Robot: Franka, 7 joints.
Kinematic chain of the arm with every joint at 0, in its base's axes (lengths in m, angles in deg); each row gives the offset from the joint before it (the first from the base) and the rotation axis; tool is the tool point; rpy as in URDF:
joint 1: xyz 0 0 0.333 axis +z
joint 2: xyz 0 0 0 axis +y
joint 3: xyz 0 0 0.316 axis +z
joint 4: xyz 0.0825 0 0 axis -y
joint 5: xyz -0.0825 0 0.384 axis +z
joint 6: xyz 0 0 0 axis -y
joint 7: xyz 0.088 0 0 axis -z
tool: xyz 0 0 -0.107 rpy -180 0 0
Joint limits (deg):
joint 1: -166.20..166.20
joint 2: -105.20..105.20
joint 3: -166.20..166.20
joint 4: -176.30..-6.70
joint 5: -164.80..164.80
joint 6: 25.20..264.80
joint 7: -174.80..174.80
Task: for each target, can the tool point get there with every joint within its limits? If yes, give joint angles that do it. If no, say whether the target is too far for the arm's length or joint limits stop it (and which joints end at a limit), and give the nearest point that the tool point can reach.
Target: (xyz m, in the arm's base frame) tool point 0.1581 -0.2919 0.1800
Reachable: yes | joints -50.29 2.75 -1.01 -163.47 -116.43 112.19 10.59
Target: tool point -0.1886 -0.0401 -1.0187
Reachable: no: too far | nearest point -0.2366 -0.0551 -0.3592 | short by 0.661 m
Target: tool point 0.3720 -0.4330 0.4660
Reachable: yes | joints 76.13 -59.64 -81.32 -87.15 117.62 236.15 31.24
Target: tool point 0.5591 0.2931 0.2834
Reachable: yes | joints -12.57 42.08 34.84 -102.84 -93.53 194.19 13.81
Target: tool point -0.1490 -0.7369 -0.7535
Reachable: no: too far | nearest point -0.1038 -0.5132 -0.3033 | short by 0.505 m
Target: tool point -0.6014 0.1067 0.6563
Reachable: yes | joints 105.20 50.40 109.64 -86.97 98.66 192.30 -0.24
